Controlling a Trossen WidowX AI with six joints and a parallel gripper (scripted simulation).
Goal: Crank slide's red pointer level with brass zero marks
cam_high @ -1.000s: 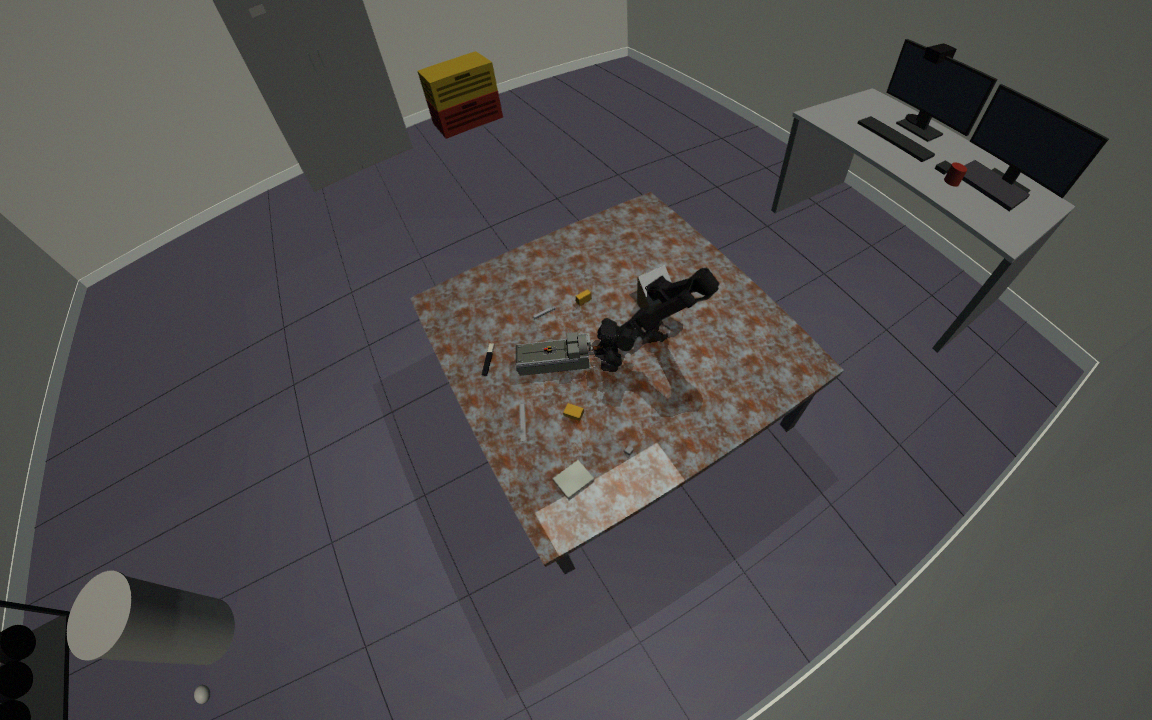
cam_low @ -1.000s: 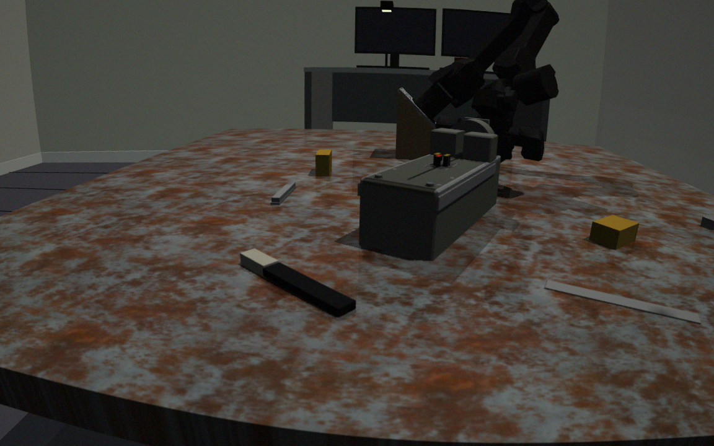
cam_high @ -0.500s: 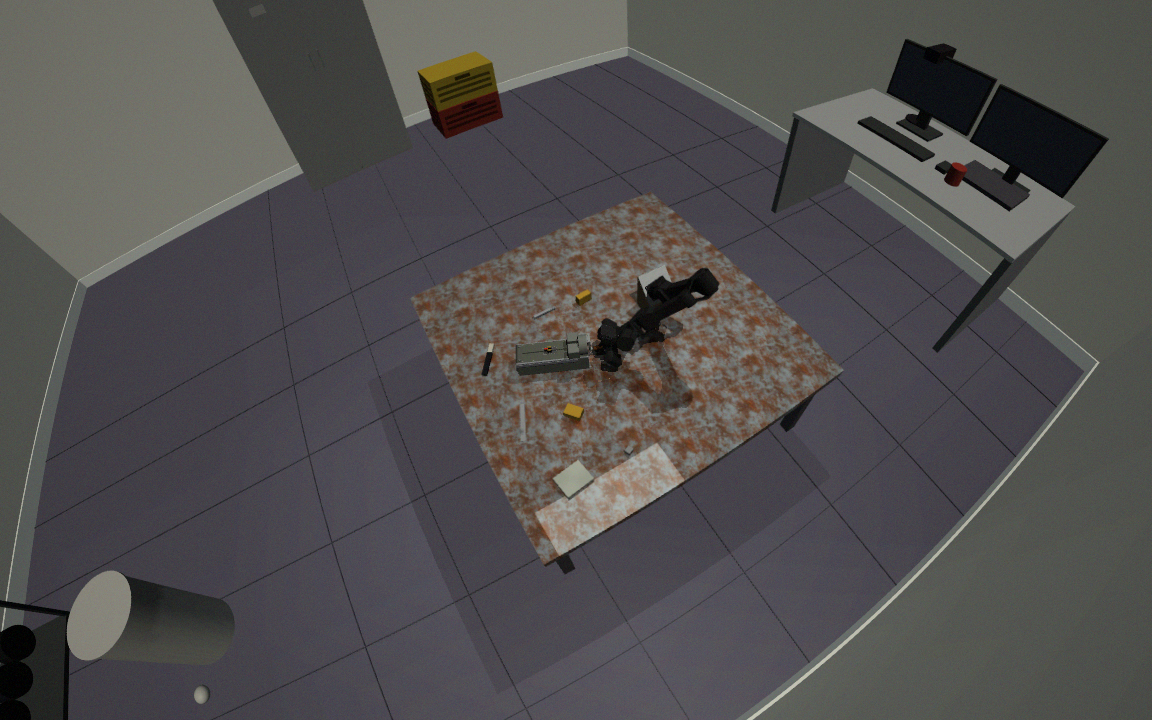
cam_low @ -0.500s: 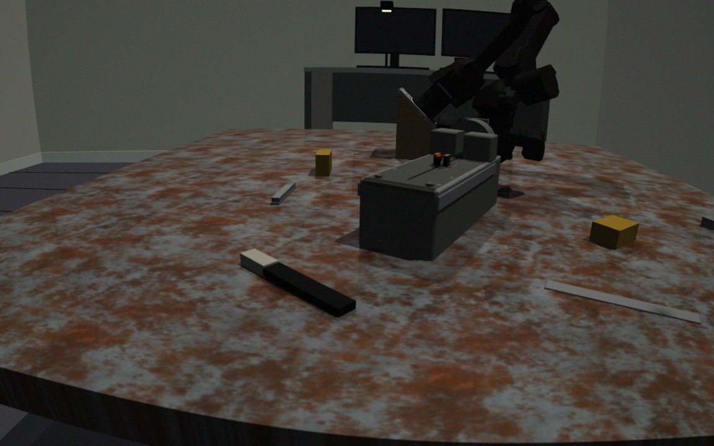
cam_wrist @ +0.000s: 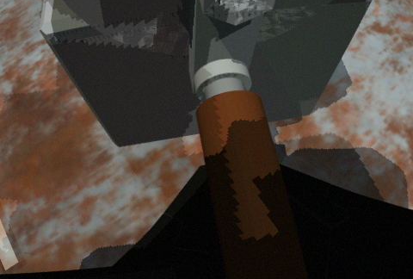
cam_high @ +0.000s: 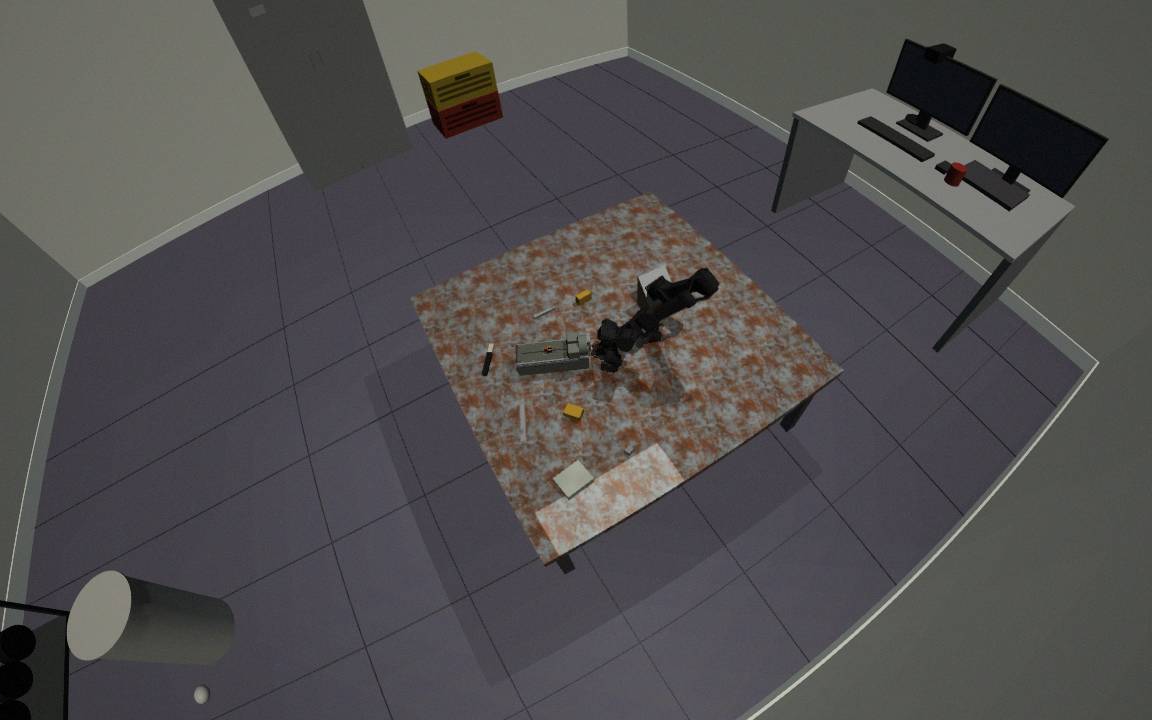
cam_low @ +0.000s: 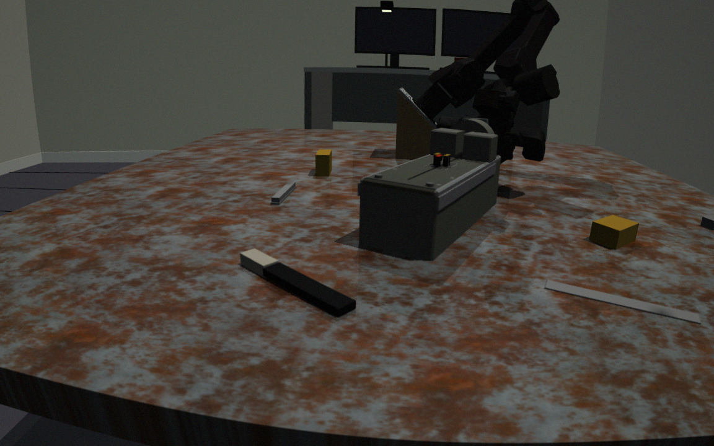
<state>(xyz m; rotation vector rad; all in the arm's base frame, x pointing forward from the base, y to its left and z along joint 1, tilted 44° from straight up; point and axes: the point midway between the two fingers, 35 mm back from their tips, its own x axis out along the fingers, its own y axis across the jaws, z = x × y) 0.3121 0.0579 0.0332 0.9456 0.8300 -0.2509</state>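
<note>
Right now the brown crank handle is 1 cm behind my gripper tip, 1 cm to the left of it and 3 cm above it. From my gripper tip the other things lie so: red pointer: 15 cm ahead, 9 cm to the right, 5 cm above; small grey bar: 4 cm ahead, 31 cm to the right, 3 cm below; grey strip: 36 cm ahead, 6 cm to the left, 3 cm below.
</note>
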